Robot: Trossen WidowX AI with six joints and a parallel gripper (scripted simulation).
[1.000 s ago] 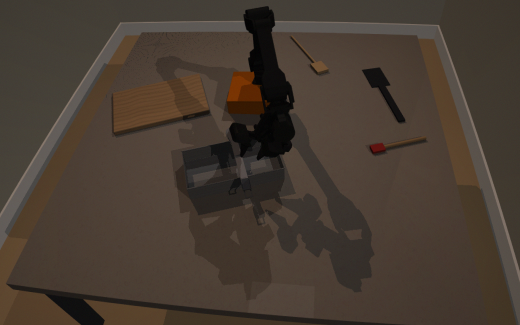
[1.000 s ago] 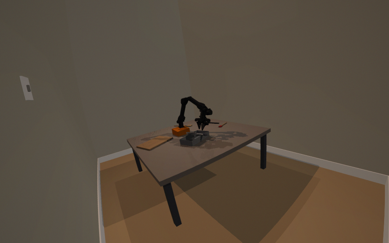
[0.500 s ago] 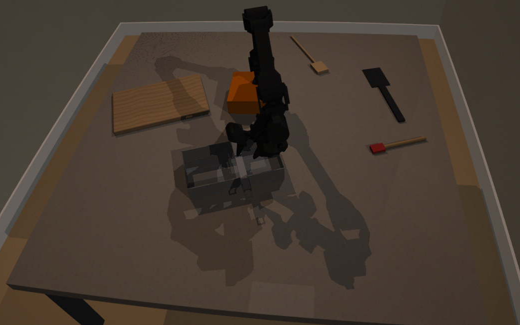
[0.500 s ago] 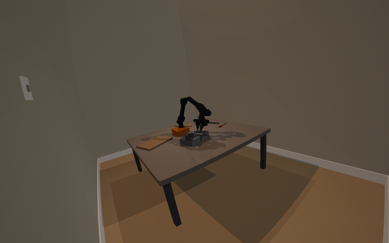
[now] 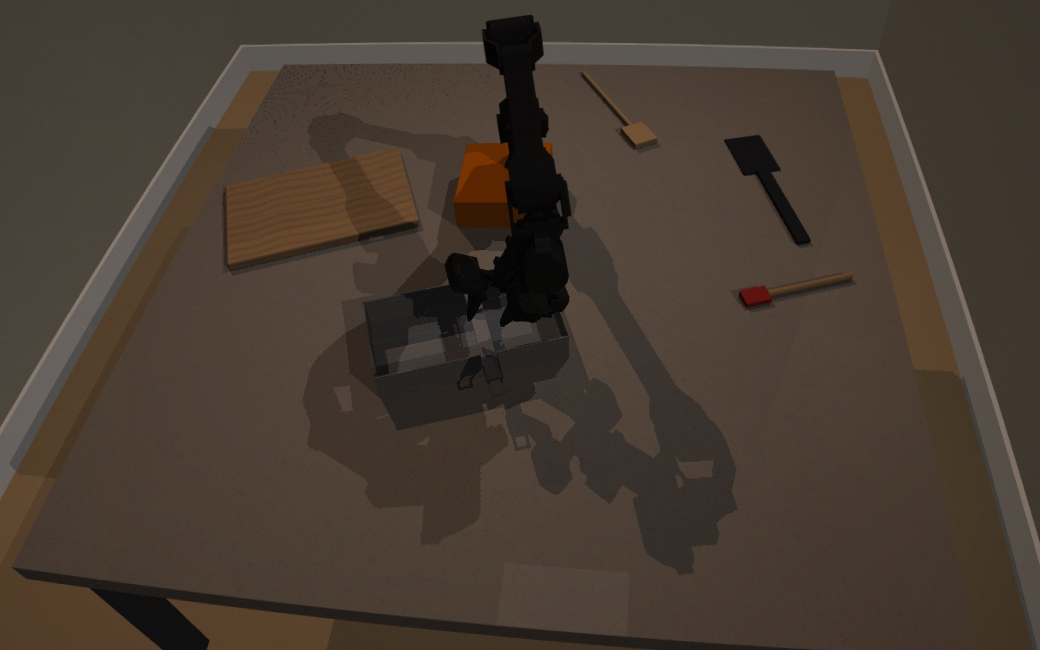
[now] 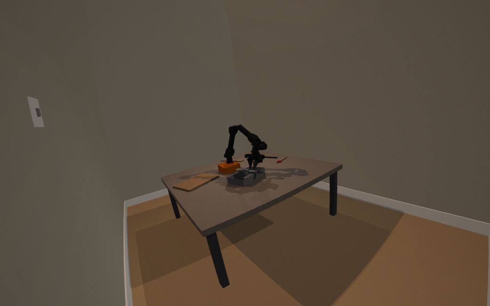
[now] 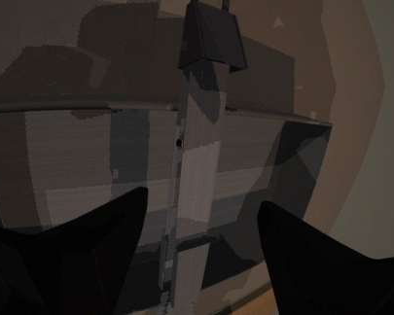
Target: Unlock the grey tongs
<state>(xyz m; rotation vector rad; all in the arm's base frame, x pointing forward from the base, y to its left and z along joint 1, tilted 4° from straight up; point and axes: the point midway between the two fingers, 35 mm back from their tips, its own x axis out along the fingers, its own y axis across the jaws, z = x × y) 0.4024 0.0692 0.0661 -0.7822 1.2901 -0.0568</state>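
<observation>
My gripper tip is 60 mm above the roasting tin, 50 mm to the left of it and 20 mm past it. Also, from my gripper tip: wooden board: 440 mm to the right, 280 mm behind, 80 mm below; red-headed spatula: 440 mm to the left, 240 mm behind, 80 mm below; black spatula: 540 mm behind, 390 mm to the left, 80 mm below.
</observation>
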